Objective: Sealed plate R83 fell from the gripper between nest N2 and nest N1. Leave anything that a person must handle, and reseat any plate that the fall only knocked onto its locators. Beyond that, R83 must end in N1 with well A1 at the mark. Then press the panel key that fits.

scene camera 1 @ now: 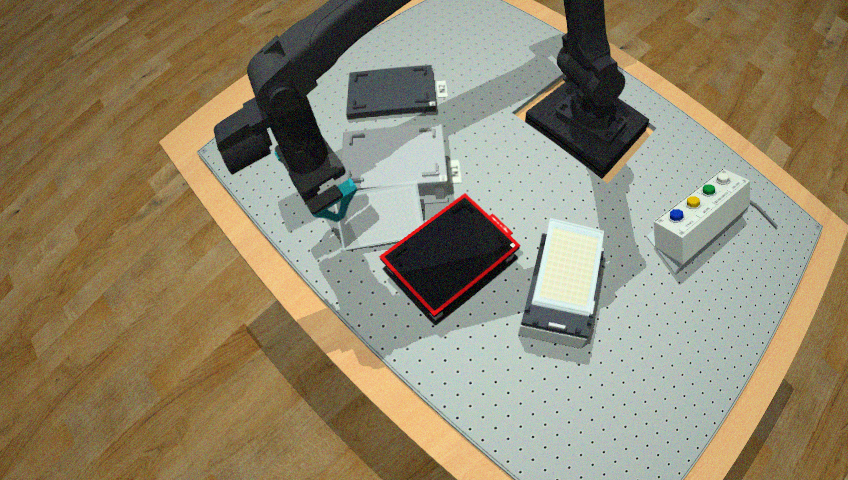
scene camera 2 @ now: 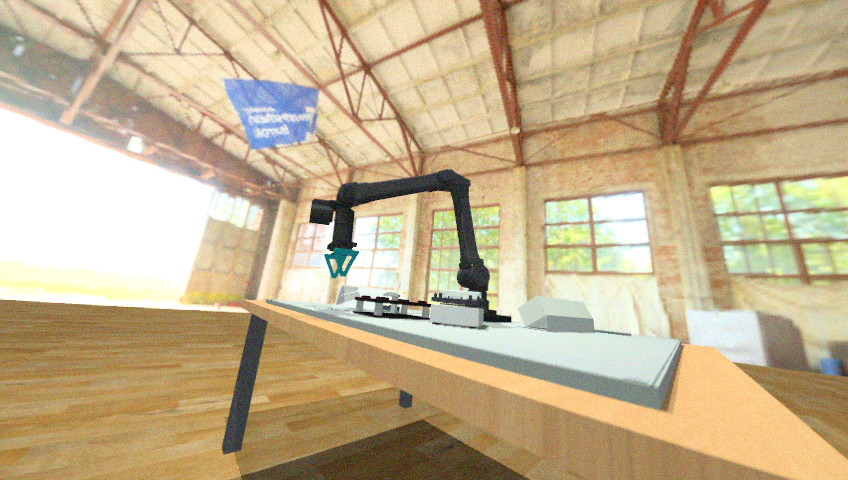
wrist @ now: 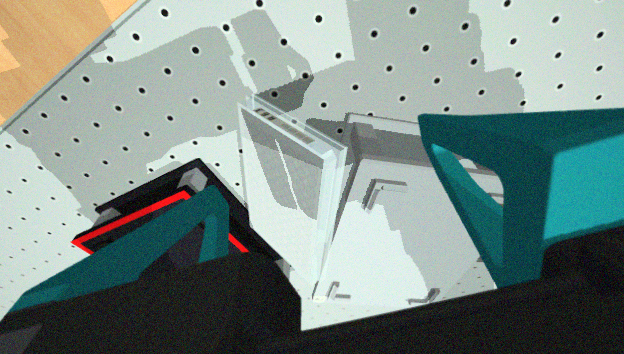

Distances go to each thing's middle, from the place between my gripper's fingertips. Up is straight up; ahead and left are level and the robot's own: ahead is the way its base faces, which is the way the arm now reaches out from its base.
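Well plate R83 (scene camera 1: 385, 214): from my hand, 60 mm to the left, 50 mm behind, 50 mm below. Black plate with red rim (scene camera 1: 453, 252): from my hand, 180 mm to the left, 70 mm behind, 50 mm below.
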